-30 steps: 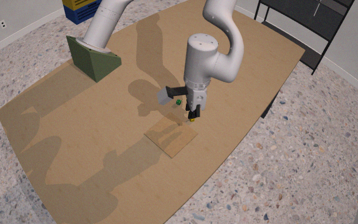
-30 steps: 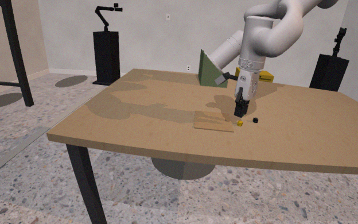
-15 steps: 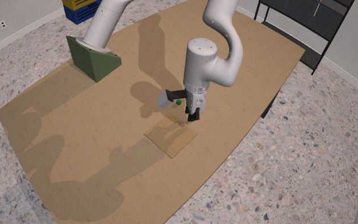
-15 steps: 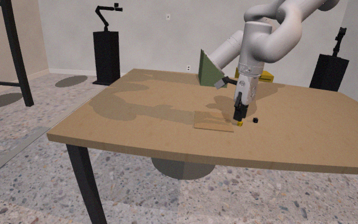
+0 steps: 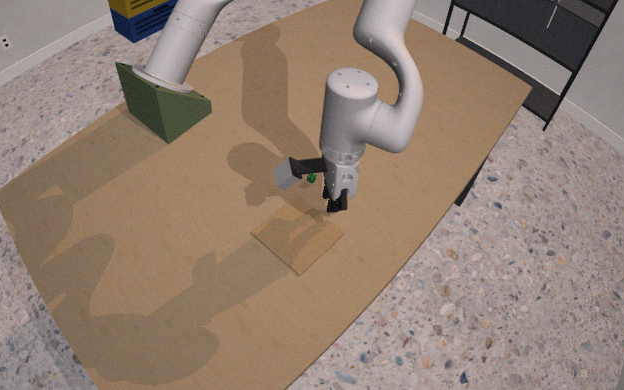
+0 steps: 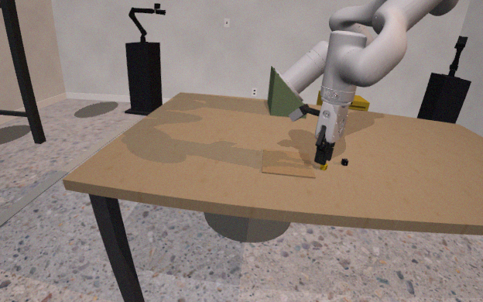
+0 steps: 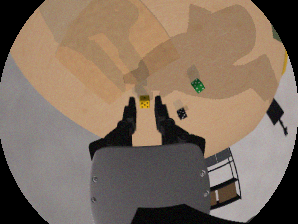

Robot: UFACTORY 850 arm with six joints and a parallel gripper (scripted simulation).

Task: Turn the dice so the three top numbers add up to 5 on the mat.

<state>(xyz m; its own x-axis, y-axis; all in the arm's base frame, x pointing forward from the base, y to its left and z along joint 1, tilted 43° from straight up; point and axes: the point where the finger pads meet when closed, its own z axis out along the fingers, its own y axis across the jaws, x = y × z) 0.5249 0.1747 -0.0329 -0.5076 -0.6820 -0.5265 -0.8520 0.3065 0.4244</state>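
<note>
My hand is 30 mm above the yellow die and 10 mm to the right of it. From my hand the other things lie so: green die: 90 mm behind, 30 mm below, 20 mm to the left; then tan mat: 100 mm to the right, 40 mm below; then black die: 80 mm to the left, 40 mm behind, 30 mm below.
</note>
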